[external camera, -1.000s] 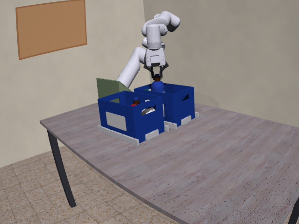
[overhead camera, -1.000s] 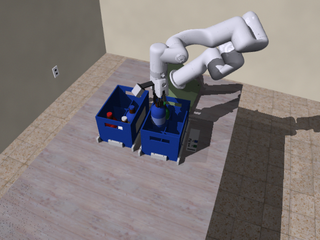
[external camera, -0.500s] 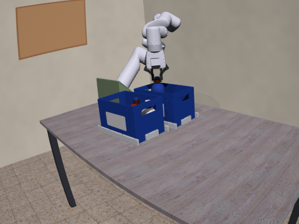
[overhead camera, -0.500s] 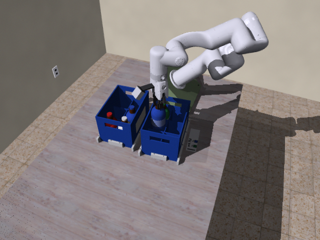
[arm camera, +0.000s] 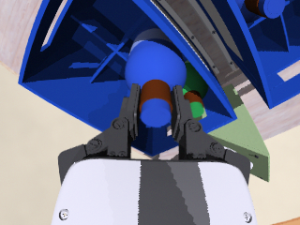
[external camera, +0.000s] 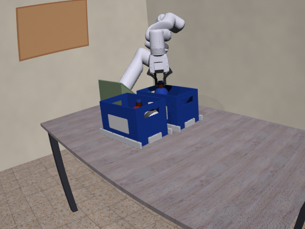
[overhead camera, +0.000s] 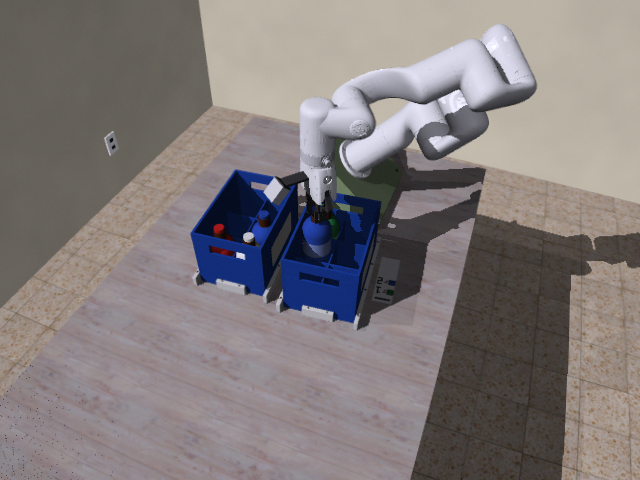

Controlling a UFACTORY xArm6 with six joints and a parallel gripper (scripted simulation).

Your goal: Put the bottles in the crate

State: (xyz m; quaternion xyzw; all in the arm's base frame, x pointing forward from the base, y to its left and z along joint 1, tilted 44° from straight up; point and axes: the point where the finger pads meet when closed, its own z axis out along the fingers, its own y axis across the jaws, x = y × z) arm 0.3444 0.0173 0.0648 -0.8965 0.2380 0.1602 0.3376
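The blue-labelled bottle lies 14 cm to the right of my hand, 14 cm below it and 2 cm ahead of it. From my hand the other things lie so: white-labelled bottle: 14 cm below, 13 cm to the right, 10 cm ahead; then green-labelled bottle: 14 cm below, 9 cm behind, 2 cm to the right; then red-label bottle: 21 cm to the right, 14 cm below, 12 cm ahead.
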